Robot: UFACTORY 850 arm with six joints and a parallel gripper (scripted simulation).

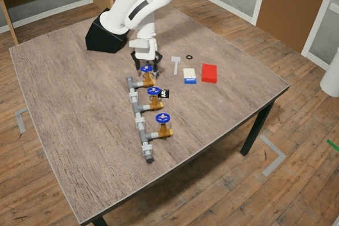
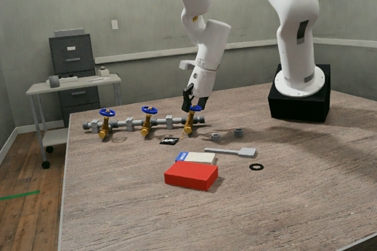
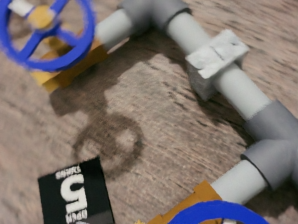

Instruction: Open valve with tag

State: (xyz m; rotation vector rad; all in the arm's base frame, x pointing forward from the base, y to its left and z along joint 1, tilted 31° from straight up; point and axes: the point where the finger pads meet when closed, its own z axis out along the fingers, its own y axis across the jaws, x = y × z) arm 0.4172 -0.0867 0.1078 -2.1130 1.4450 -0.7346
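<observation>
Now: hand 9 cm to the right of the grey hex nut, 9 cm above it and 5 cm past it. From my hand the other things lie so: grey cap: 13 cm behind, 10 cm below, 9 cm to the left; grey t-shaped tool: 23 cm to the left, 10 cm below, 5 cm behind; black tag: 10 cm below, 10 cm ahead, 4 cm to the left.
</observation>
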